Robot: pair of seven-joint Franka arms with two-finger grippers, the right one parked.
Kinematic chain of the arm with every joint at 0, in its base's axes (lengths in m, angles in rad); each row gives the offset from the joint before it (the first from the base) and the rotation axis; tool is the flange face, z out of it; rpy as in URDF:
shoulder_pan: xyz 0 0 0.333 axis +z
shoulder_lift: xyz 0 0 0 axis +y
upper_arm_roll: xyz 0 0 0.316 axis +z
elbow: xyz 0.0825 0 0 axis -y
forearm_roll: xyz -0.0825 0 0.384 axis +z
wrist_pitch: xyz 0 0 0 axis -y
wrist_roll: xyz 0.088 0 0 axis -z
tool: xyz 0 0 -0.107 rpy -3.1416 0 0
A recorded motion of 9 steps. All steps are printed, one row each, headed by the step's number.
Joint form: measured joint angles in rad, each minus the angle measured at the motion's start. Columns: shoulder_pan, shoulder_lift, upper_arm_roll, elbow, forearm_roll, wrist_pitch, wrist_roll.
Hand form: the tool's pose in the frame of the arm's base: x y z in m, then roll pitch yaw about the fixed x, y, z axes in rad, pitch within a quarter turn. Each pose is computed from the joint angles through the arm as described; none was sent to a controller.
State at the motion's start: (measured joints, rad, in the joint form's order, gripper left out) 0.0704 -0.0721 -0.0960 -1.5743 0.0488 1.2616 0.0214
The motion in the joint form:
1: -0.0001 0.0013 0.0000 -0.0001 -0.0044 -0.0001 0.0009
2: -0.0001 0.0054 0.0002 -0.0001 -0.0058 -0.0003 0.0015
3: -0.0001 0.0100 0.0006 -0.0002 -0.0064 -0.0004 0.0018
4: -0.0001 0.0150 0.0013 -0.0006 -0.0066 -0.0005 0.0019
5: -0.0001 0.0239 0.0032 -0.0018 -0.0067 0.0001 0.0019
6: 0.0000 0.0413 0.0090 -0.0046 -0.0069 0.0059 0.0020
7: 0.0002 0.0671 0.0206 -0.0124 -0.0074 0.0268 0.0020
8: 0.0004 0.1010 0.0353 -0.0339 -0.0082 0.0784 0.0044
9: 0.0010 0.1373 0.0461 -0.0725 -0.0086 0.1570 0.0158
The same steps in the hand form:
1: 0.4973 -0.0090 0.6372 -3.0945 0.2431 -0.0328
2: 0.4985 -0.0090 0.6351 -3.0965 0.2474 -0.0338
3: 0.4999 -0.0088 0.6328 -3.0978 0.2522 -0.0340
4: 0.5014 -0.0083 0.6301 -3.0986 0.2577 -0.0336
5: 0.5041 -0.0072 0.6251 -3.0997 0.2671 -0.0320
6: 0.5097 -0.0038 0.6155 -3.1020 0.2814 -0.0271
7: 0.5191 0.0027 0.5999 -3.1050 0.2940 -0.0171
8: 0.5330 0.0109 0.5754 -3.1090 0.2978 -0.0077
9: 0.5477 0.0173 0.5428 -3.1147 0.2944 -0.0119

